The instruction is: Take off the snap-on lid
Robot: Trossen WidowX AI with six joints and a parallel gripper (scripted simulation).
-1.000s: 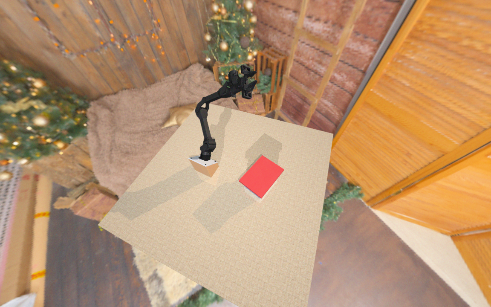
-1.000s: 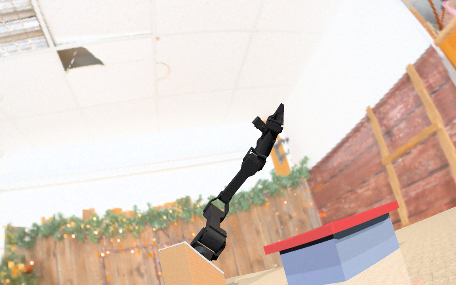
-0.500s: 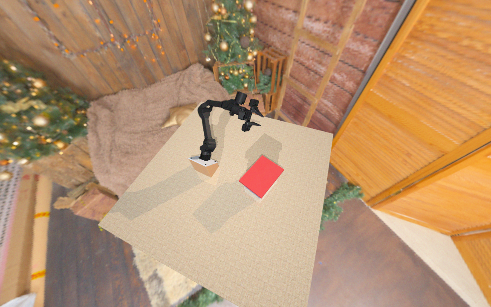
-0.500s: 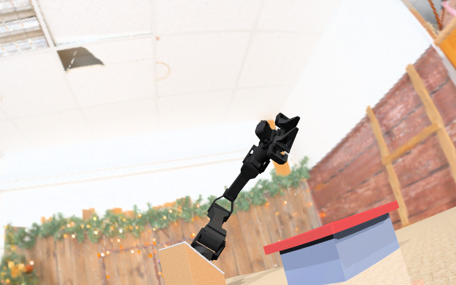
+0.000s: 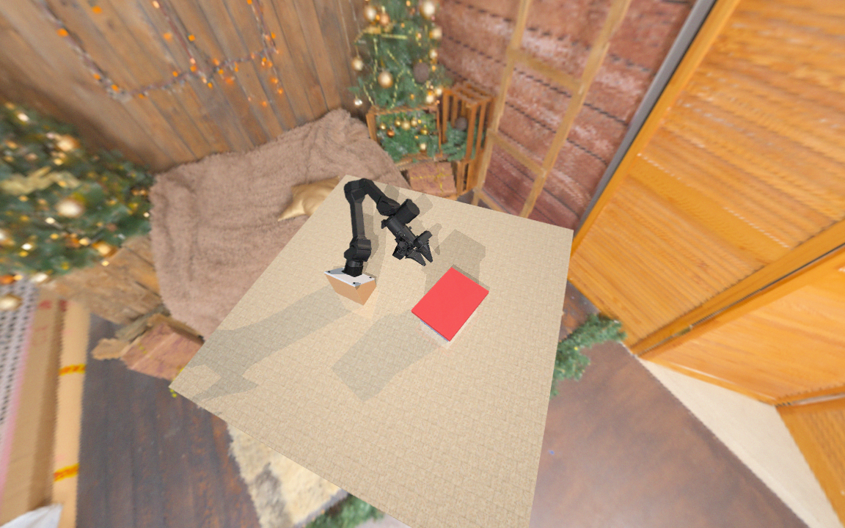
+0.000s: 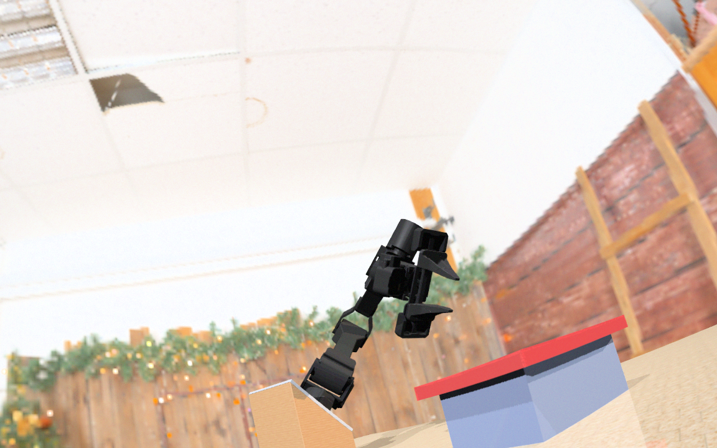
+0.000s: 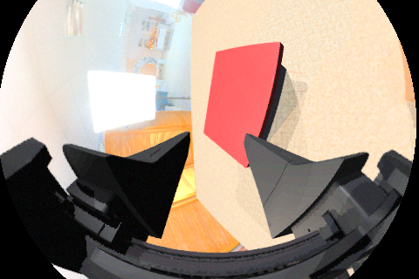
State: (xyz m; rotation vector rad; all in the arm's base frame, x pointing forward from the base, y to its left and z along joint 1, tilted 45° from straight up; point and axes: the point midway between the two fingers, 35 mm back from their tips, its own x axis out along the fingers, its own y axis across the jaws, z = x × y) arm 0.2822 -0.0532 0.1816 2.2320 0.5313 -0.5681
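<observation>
Right now the red lid is 110 mm ahead of my gripper tip, 50 mm to the right of it and 130 mm below it. The rest, counted from my gripper tip: pale blue storage box: 110 mm ahead, 50 mm to the right, 180 mm below.
</observation>
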